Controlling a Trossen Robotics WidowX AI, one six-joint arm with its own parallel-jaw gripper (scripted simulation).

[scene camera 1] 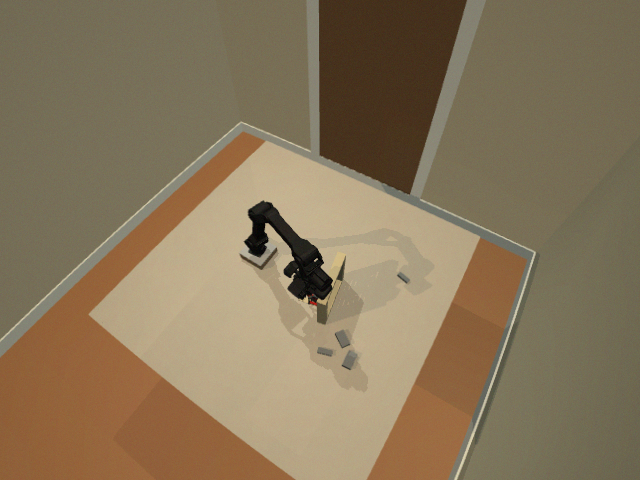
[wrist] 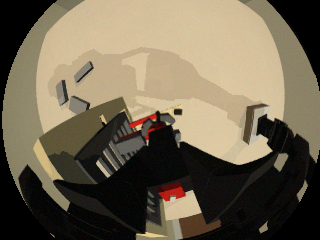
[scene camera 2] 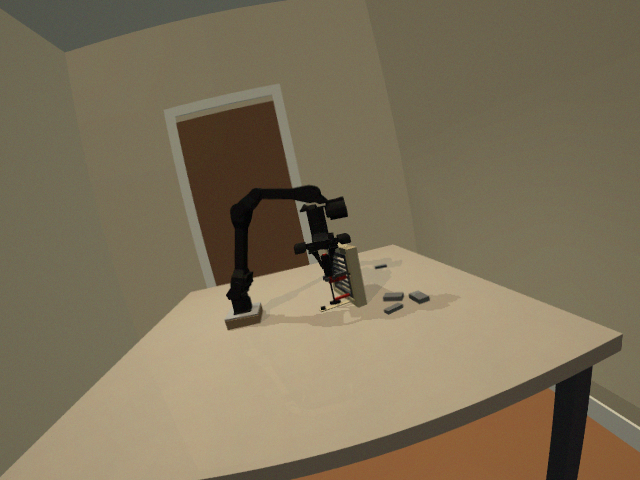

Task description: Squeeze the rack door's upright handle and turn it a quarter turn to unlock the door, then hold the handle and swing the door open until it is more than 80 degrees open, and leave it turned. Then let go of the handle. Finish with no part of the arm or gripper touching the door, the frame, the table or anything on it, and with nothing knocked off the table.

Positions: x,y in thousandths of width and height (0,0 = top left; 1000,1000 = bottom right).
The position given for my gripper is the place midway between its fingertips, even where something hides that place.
Observation:
In view: my gripper (scene camera 2: 512,559).
My gripper is seen too in scene camera 1 (scene camera 1: 482,603) and in the wrist view (wrist: 511,619).

